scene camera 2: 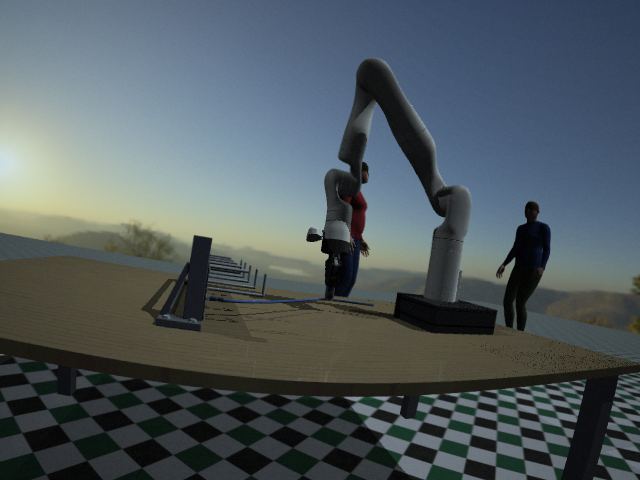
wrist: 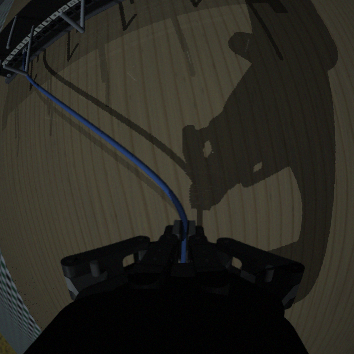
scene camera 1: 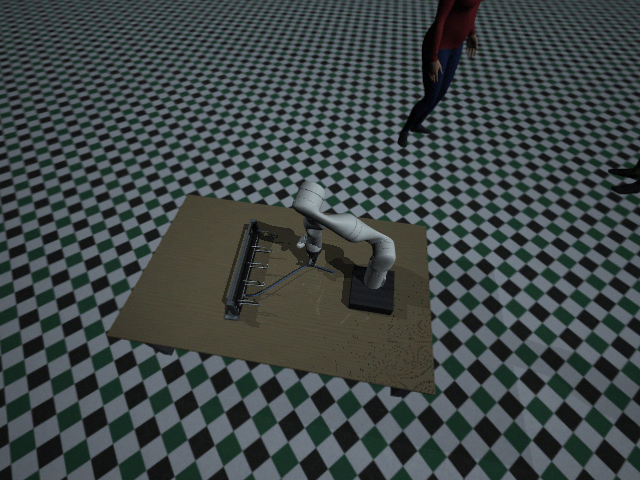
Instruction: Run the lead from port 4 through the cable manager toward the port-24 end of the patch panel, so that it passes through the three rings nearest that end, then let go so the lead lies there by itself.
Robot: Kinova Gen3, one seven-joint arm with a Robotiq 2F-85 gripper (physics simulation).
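Observation:
The blue lead [scene camera 1: 283,277] [scene camera 2: 268,301] [wrist: 110,140] leaves the patch panel [scene camera 1: 239,271] [scene camera 2: 197,279] near its front end in scene camera 1, between the two frontmost rings, and runs fairly straight to my gripper [scene camera 1: 311,264] [scene camera 2: 329,297] [wrist: 184,229]. The gripper is shut on the lead, low over the table, and stands off from the panel on the robot's side. A short tail sticks out beyond the fingers towards the base. Several wire rings [scene camera 1: 258,265] project from the panel's face. The lead runs outside the rings farther back. Port numbers are not legible.
The panel stands upright on a wooden table [scene camera 1: 170,289] [scene camera 2: 310,356]. The arm's black base block [scene camera 1: 371,302] [scene camera 2: 444,317] is at the right. A person in red [scene camera 1: 454,20] [scene camera 2: 357,217] stands beyond the table, and another in blue [scene camera 2: 531,248] farther right. The arm casts a shadow near the gripper.

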